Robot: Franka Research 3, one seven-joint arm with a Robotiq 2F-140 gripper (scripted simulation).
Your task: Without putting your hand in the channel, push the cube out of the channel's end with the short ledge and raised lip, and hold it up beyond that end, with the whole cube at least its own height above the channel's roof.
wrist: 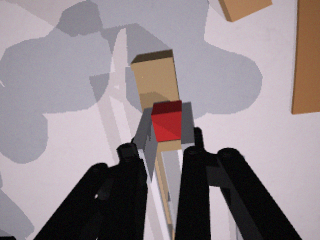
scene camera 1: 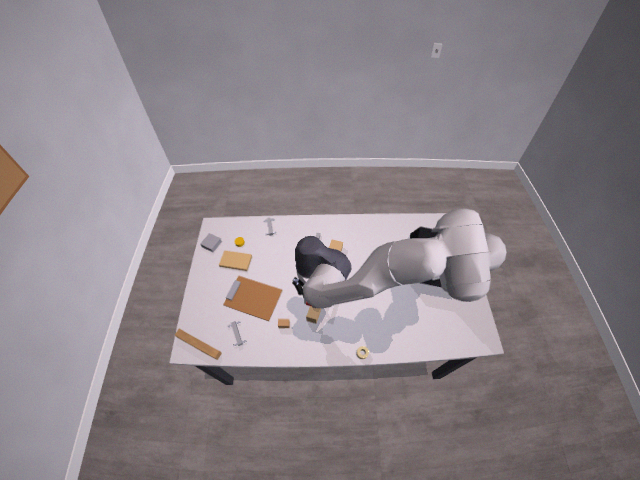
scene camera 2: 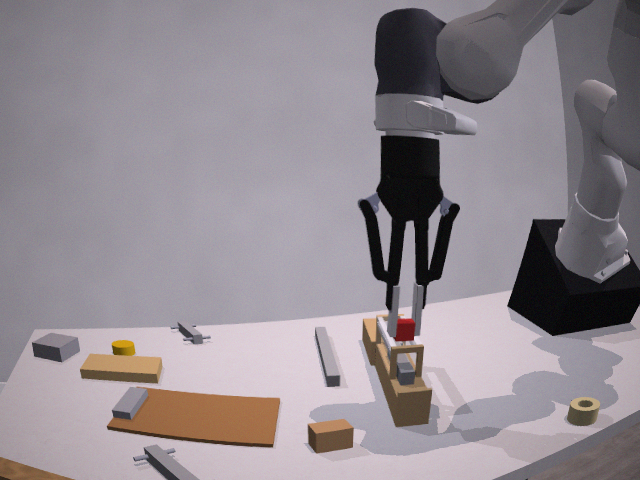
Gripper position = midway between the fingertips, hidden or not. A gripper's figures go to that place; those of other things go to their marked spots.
Scene:
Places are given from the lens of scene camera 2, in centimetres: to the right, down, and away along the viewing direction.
gripper (scene camera 2: 403, 333): 11, 12, 73
brown board (scene camera 2: 206, 418): -16, 25, 72

